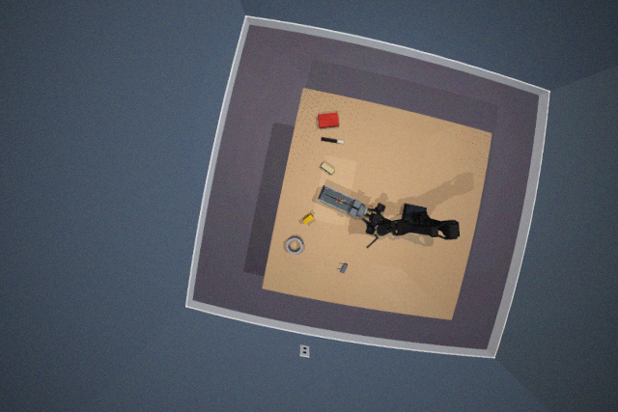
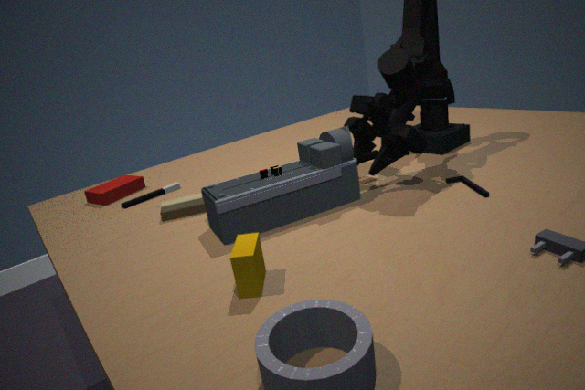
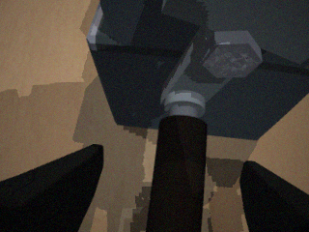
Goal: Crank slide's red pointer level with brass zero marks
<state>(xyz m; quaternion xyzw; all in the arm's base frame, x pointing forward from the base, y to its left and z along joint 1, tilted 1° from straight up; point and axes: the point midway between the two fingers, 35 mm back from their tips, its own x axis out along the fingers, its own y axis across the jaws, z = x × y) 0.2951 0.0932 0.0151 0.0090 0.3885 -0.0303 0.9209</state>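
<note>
Right now the black crank handle is 2 cm behind my gripper tip and 2 cm above it. From my gripper tip the other things lie so: black hex key (13 cm behind, 13 cm to the left, 3 cm below); then red pointer (19 cm ahead, 2 cm to the right, 4 cm above); then yellow block (30 cm ahead, 15 cm to the left, 1 cm below).
</note>
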